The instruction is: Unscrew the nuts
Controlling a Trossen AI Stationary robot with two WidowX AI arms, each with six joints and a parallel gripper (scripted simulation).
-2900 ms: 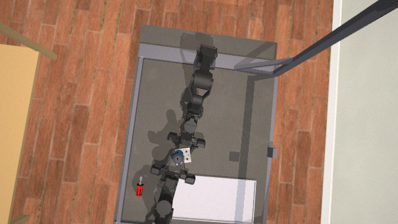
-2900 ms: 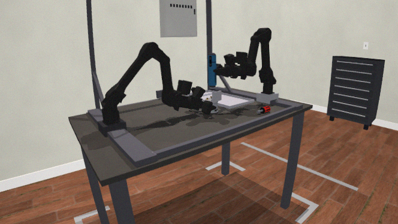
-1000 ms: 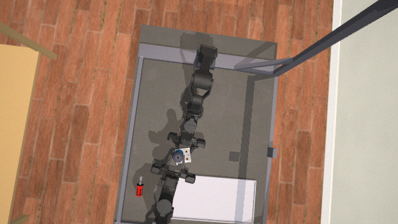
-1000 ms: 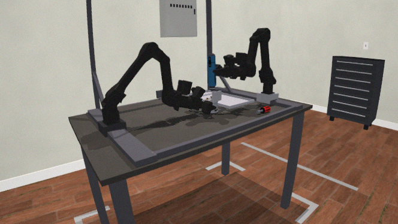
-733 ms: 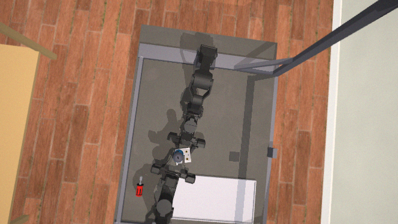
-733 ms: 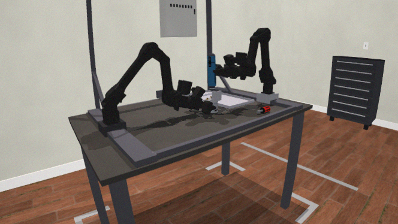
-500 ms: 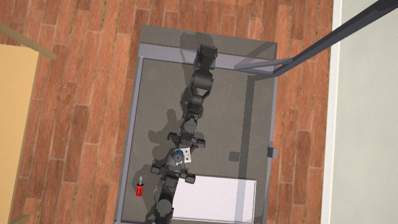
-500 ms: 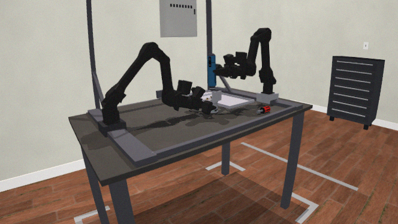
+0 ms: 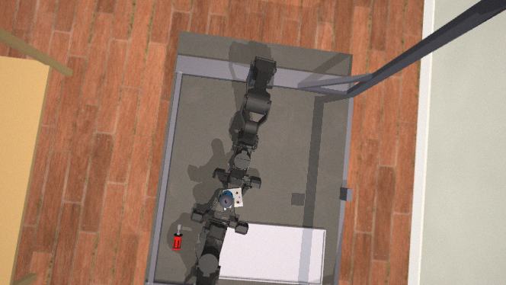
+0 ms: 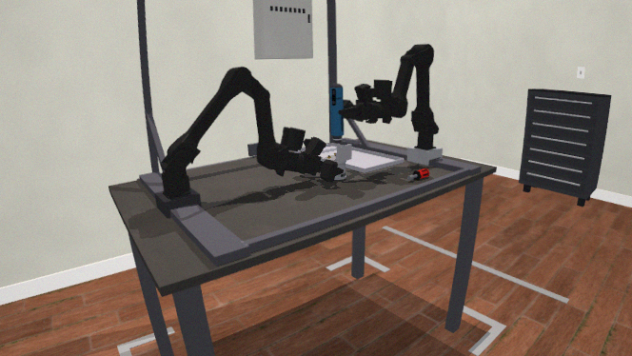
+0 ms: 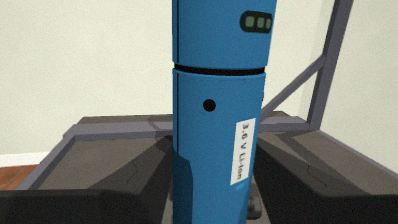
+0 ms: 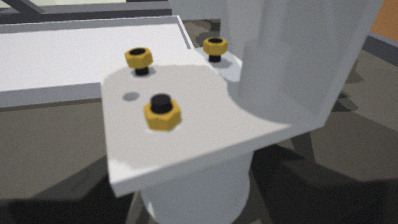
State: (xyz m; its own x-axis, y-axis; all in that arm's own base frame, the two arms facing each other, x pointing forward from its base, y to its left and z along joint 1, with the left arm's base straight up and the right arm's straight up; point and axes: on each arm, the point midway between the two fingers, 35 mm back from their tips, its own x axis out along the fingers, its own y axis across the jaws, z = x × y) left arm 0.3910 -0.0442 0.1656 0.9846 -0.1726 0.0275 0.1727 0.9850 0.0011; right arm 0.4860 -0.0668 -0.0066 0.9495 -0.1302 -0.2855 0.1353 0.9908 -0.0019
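Right now my right hand is 3 cm to the right of the joint module. Round my right hand: grey socket (5 cm above, 2 cm to the left, 2 cm ahead); then red-handled tool (24 cm to the left, 17 cm ahead, 2 cm below); then white bracket (4 cm above, 3 cm to the left).
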